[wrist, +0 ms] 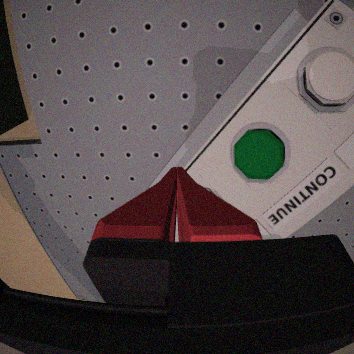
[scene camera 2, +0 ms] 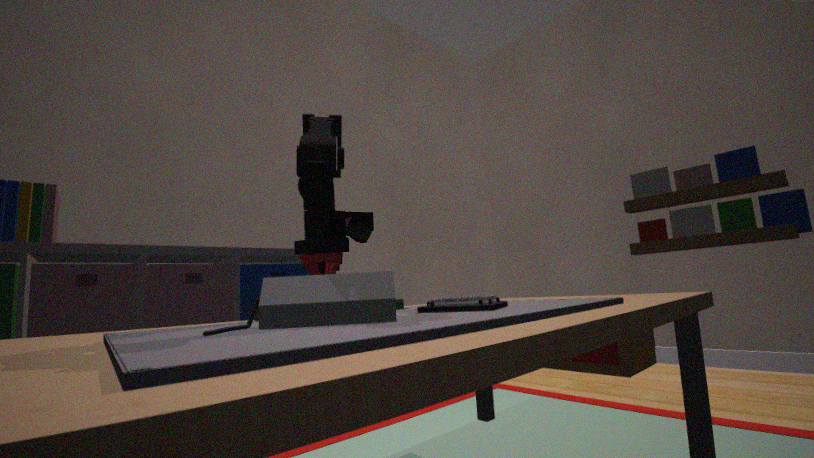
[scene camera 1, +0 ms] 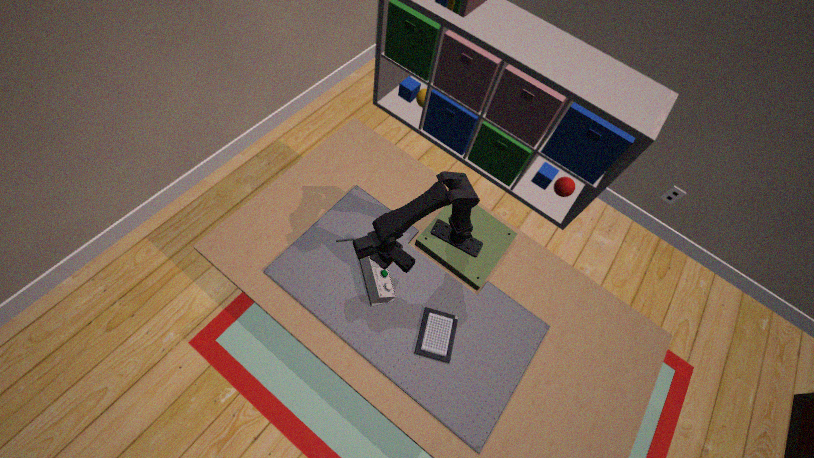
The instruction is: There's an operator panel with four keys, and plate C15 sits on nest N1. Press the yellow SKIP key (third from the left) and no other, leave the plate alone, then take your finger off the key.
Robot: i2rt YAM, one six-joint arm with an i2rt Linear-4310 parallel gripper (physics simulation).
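Seen in the pictures: gripper, fingertip midpoint: (wrist: 176, 175); arm's base, link origin: (scene camera 1: 456, 238).
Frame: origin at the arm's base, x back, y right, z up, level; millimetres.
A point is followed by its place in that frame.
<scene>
The operator panel (scene camera 1: 375, 293) @[x -358, y 155, z 39 mm] (scene camera 2: 352, 291) @[x -331, y 196, z 21 mm] (wrist: 295, 120) @[x -299, y 150, z 31 mm] is a pale sloped box. In the wrist view its green CONTINUE key (wrist: 259, 154) @[x -278, y 163, z 38 mm] and white key (wrist: 331, 75) @[x -313, y 129, z 38 mm] show. The yellow SKIP key is hidden behind my fingers. My gripper (scene camera 2: 322, 273) (wrist: 176, 175) @[x -233, y 180, z 20 mm] is shut and empty, its red fingertips pointing down low over the panel, beside the green key. Whether they touch the SKIP key cannot be seen. Plate C15 (scene camera 1: 438, 333) @[x -360, y -94, z -6 mm] (scene camera 2: 462, 300) @[x -383, y -54, z -10 mm] lies flat on the dark nest N1 (scene camera 1: 432, 357) @[x -437, y -111, z -20 mm] (scene camera 2: 462, 308) @[x -392, y -37, z -25 mm], apart from the gripper.
The panel and nest stand on a grey perforated mat (scene camera 1: 483, 375) @[x -404, y -288, z -31 mm] (scene camera 2: 182, 356) @[x -415, y 489, z -31 mm] (wrist: 150, 110) @[x -214, y 150, z -31 mm]. A dark cable (scene camera 2: 227, 329) @[x -202, y 346, z -28 mm] runs from the panel's left side. The arm's base stands on a green board (scene camera 1: 495, 227) @[x 131, y -117, z -3 mm]. A cube shelf (scene camera 1: 597, 62) is behind the table.
</scene>
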